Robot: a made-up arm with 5 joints.
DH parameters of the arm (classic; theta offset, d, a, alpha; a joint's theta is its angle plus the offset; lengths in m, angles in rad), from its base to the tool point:
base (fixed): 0.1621 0 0.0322 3.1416
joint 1: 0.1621 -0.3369 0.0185 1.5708
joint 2: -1.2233 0 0.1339 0
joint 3: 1.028 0 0.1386 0
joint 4: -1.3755 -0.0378 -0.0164 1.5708
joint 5: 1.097 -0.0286 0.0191 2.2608
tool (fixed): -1.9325 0.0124 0 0
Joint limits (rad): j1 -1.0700..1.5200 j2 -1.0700..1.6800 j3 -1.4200..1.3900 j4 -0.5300..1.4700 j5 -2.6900..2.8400
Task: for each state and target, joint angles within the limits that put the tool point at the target. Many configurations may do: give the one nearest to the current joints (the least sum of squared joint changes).
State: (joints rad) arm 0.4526 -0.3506 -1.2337 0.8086 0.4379
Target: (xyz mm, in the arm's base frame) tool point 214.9 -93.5 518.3
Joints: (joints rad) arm 0.4098 0.1058 -0.6146 1.1162 0.6131
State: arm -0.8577 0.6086 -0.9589 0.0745 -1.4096
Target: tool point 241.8 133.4 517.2
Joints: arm -0.7713 0.1695 -0.5088 0.4399 -1.5289
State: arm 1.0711 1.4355 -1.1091 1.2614 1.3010
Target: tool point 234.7 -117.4 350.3
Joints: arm 0.4566 0.7312 -0.3783 1.4700 1.5703
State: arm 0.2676 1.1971 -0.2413 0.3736 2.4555
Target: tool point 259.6 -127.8 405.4
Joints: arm 0.3891 0.4465 -0.4394 0.5485 2.4543
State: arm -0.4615 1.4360 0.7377 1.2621 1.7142
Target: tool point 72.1 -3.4 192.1
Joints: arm -0.3373 1.6800 0.6176 0.9464 1.6374
